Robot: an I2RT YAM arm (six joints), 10 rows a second.
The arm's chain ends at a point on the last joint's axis. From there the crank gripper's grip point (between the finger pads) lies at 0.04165 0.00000 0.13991 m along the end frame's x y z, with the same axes.
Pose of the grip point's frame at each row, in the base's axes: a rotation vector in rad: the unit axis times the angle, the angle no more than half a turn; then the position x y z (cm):
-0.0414 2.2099 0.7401 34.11 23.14 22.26
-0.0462 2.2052 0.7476 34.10 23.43 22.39
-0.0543 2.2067 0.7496 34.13 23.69 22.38
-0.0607 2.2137 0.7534 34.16 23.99 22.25
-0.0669 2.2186 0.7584 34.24 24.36 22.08
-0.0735 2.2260 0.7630 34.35 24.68 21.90
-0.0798 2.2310 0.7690 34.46 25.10 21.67
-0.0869 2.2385 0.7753 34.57 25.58 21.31
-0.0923 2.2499 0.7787 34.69 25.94 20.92
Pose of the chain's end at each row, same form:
-0.0414 2.2099 0.7401 27.50 15.01 32.42
-0.0462 2.2052 0.7476 27.49 15.21 32.49
-0.0543 2.2067 0.7496 27.58 15.44 32.49
-0.0607 2.2137 0.7534 27.73 15.71 32.41
-0.0669 2.2186 0.7584 27.91 16.03 32.26
-0.0735 2.2260 0.7630 28.15 16.31 32.13
-0.0798 2.2310 0.7690 28.37 16.68 31.92
-0.0869 2.2385 0.7753 28.63 17.10 31.60
-0.0923 2.2499 0.7787 28.92 17.44 31.29

